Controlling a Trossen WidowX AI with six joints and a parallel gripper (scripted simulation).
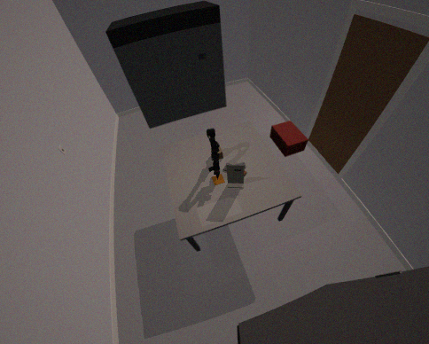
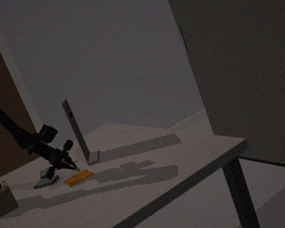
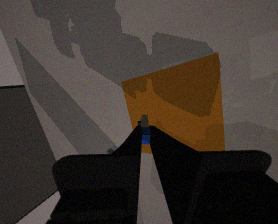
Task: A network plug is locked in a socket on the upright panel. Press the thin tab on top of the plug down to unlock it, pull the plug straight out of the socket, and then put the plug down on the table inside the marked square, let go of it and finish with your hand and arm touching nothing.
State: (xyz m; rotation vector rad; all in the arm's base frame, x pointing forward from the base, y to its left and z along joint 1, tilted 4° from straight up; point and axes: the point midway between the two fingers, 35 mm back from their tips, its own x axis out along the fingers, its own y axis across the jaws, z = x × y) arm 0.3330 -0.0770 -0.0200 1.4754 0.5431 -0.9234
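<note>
Now: the orange marked square 1 cm behind my gripper tip and 4 cm below it. Round my gripper tip: network plug right at my gripper tip; grey upright panel 11 cm ahead, 18 cm to the left, 10 cm above.
</note>
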